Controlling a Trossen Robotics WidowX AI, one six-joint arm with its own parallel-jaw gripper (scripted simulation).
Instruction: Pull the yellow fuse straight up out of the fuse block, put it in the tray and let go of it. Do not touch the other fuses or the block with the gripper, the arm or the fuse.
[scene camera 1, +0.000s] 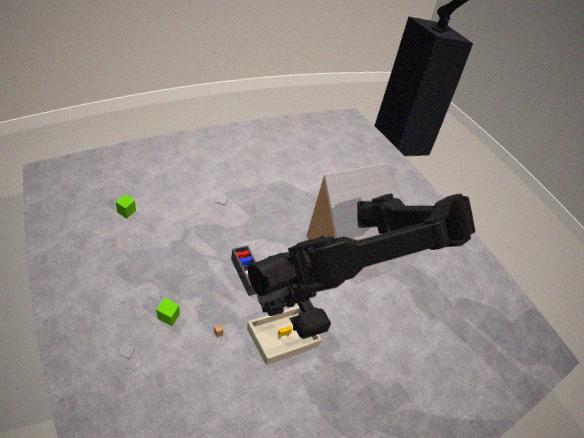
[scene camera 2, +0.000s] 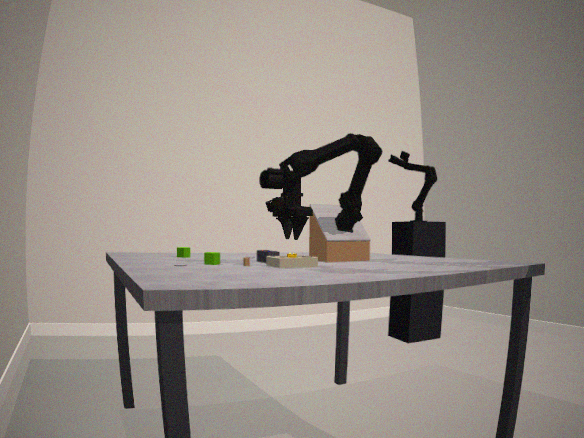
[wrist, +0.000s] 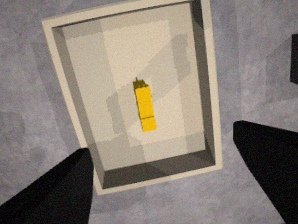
Labels:
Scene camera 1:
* my gripper: 288, 316
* tray: 264, 331
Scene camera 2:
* my gripper: 291, 239
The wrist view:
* my gripper: 163, 144
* yellow fuse: 141, 91
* tray: 96, 57

